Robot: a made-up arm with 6 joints.
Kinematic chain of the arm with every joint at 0, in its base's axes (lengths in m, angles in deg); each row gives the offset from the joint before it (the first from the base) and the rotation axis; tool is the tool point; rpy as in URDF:
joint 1: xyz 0 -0.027 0.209 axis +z
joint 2: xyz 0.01 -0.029 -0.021 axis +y
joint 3: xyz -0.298 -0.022 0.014 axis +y
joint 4: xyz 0.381 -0.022 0.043 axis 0.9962 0 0.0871
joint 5: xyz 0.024 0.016 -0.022 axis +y
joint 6: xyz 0.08 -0.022 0.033 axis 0.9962 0 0.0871
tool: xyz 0.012 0.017 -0.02 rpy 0 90 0
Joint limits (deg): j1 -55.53..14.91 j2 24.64..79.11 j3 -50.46..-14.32 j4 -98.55..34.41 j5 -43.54..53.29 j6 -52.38..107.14
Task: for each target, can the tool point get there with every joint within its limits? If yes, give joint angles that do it. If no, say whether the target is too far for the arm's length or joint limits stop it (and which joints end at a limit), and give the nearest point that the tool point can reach.
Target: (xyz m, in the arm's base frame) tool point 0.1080 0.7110 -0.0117
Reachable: no: joint limits stop it (at a limit: joint 1, joint 2, joint 5, joint 6) | nearest point 0.2018 0.0293 0.1166 | short by 0.700 m
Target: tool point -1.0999 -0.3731 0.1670
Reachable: no: too far | nearest point -0.0372 -0.2636 0.0713 | short by 1.073 m
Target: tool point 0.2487 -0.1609 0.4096
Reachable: yes | joints -13.53 33.63 -34.97 -54.27 15.83 81.33
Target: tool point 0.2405 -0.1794 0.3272
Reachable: yes | joints -17.62 35.11 -26.57 -62.59 11.41 66.80
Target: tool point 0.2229 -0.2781 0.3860
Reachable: yes | joints -38.93 52.50 -38.03 3.02 -7.52 73.23
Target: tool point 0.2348 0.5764 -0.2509
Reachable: no: joint limits stop it (at a limit: joint 1, joint 2, joint 4, joint 5) | nearest point 0.2033 0.0156 0.0584 | short by 0.641 m
